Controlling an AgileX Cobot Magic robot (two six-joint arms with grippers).
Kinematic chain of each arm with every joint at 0, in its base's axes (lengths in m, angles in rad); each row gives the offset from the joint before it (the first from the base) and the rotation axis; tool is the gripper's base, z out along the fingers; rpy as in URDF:
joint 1: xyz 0 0 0.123 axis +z
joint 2: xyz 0 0 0 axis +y
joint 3: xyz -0.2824 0 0.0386 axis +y
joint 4: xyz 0.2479 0 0.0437 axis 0.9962 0 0.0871
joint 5: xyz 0 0 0 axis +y
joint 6: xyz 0.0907 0 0.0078 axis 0.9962 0 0.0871
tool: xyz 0 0 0 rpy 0 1.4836 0
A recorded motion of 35 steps. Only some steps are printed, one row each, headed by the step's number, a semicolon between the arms.
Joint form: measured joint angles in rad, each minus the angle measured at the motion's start. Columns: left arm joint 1, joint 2, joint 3, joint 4, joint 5, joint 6; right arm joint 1, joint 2, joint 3, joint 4, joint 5, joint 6.
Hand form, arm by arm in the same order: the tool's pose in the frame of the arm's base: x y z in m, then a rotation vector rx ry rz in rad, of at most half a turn. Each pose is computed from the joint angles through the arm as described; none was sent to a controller.
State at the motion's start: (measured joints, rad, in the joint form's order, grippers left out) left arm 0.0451 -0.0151 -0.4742 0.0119 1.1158 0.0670; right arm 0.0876 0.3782 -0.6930 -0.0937 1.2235 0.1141
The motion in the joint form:
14: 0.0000 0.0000 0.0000 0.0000 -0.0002 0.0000; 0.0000 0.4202 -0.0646 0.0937 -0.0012 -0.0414
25: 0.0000 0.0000 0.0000 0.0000 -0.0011 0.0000; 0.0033 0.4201 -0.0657 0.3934 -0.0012 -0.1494
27: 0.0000 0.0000 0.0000 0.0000 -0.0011 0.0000; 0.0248 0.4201 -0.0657 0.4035 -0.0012 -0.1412
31: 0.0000 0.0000 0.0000 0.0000 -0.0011 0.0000; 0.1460 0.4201 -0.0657 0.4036 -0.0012 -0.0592
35: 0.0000 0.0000 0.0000 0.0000 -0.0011 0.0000; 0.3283 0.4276 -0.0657 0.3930 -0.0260 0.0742
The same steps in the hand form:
14: -0.0067 0.0007 0.2656 0.0222 2.1108 0.0814; 0.1145 0.0101 0.3017 -0.0205 2.7476 0.0440
25: -0.0066 0.0007 0.2656 0.0222 2.1099 0.0815; 0.1120 0.0356 0.3058 -0.1090 2.7226 0.4298
27: -0.0066 0.0007 0.2656 0.0222 2.1099 0.0815; 0.1111 0.0388 0.3061 -0.1251 2.7238 0.4522
31: -0.0066 0.0007 0.2656 0.0222 2.1099 0.0815; 0.1056 0.0520 0.3061 -0.1801 2.7466 0.5083
35: -0.0066 0.0007 0.2656 0.0222 2.1099 0.0815; 0.0981 0.0707 0.3058 -0.2452 2.7705 0.5767

